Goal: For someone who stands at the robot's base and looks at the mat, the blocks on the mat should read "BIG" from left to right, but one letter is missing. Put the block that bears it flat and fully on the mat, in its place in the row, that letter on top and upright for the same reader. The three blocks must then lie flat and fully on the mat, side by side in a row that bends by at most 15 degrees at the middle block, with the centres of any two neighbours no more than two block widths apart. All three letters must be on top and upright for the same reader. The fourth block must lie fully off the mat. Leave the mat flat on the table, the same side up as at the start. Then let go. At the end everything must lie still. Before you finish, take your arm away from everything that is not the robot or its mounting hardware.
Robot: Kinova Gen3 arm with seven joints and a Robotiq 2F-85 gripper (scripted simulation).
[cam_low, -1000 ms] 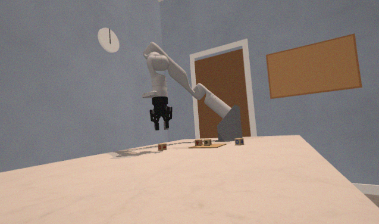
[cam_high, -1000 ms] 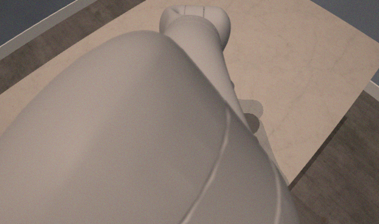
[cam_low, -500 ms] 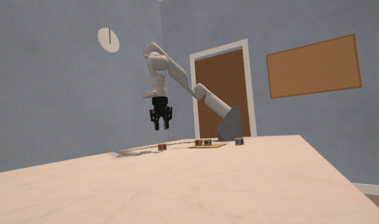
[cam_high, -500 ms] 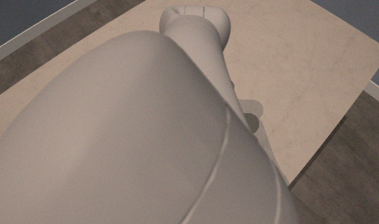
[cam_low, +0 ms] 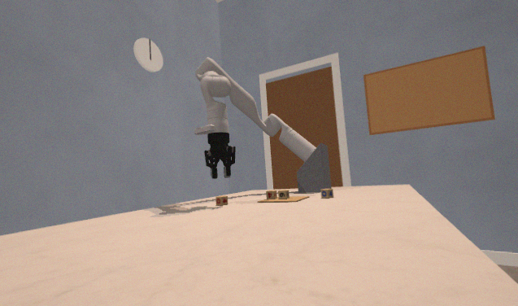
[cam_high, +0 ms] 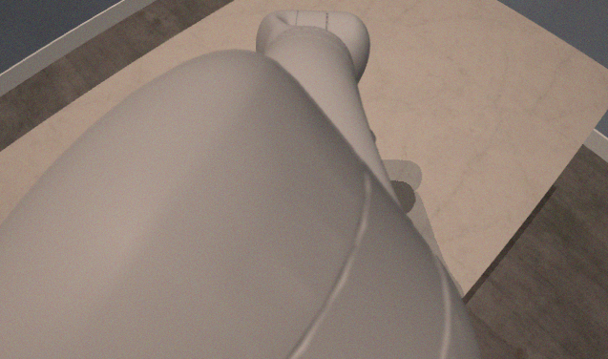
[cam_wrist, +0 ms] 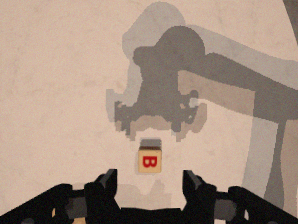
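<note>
Now: hand 90 mm above the B block. From my hand the other things lie so: letter block 320 mm to the left, 170 mm behind, 90 mm below; mat 180 mm to the left, 120 mm behind, 100 mm below.
</note>
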